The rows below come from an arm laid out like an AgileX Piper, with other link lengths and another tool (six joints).
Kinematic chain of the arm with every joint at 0, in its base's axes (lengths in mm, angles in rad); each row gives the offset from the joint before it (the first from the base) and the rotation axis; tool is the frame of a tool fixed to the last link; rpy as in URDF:
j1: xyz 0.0 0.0 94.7 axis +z
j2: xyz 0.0 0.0 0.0 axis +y
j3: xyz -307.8 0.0 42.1 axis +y
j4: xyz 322.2 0.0 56.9 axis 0.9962 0 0.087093
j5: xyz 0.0 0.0 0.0 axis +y
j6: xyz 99.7 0.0 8.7 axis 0.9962 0 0.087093
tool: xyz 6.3 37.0 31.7 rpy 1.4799 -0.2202 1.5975
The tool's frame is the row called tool.
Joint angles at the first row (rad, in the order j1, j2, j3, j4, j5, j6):
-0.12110, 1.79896, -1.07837, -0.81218, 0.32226, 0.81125
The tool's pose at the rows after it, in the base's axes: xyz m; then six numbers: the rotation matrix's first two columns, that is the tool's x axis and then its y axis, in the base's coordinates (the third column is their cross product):
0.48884, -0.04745, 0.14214, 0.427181, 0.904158, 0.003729, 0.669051, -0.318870, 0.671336
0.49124, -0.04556, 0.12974, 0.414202, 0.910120, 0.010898, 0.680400, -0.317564, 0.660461
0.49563, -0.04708, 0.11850, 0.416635, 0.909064, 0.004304, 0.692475, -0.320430, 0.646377
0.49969, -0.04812, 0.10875, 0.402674, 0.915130, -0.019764, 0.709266, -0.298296, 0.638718
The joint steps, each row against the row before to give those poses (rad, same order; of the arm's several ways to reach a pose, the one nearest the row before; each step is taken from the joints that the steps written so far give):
0.00001, 0.01776, -0.00002, 0.00000, -0.02105, 0.00001
0.00000, 0.02894, 0.00003, -0.00002, -0.02521, 0.00003
-0.00172, 0.03300, -0.01422, 0.00004, 0.00143, -0.00005
-0.00142, 0.02959, -0.01526, -0.02157, 0.00179, -0.00466

